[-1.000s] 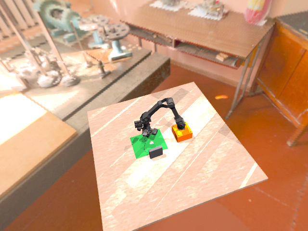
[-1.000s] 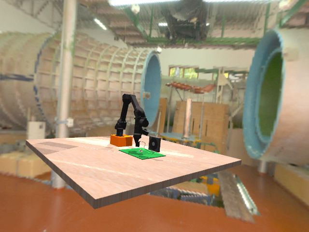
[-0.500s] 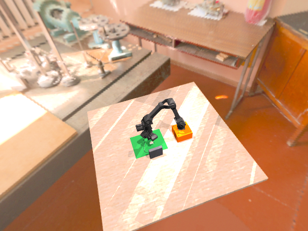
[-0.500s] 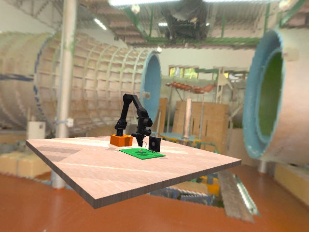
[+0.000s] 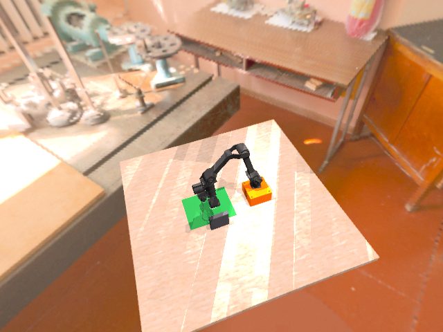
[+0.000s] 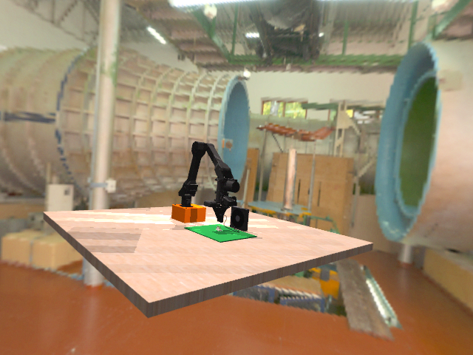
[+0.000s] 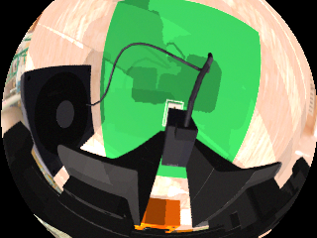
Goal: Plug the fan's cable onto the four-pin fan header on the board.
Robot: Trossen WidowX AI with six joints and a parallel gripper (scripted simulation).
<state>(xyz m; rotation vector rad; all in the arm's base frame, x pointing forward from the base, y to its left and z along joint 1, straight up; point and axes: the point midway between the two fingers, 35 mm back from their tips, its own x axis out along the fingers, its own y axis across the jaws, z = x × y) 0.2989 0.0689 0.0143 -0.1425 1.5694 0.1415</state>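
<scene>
Right now the fan header is 6 cm below my gripper tip. The rest, counted from my gripper tip: black plug 1 cm ahead, 1 cm above; then green board 8 cm below, 3 cm ahead, 1 cm to the right; then fan 13 cm to the left, 2 cm behind.
</scene>
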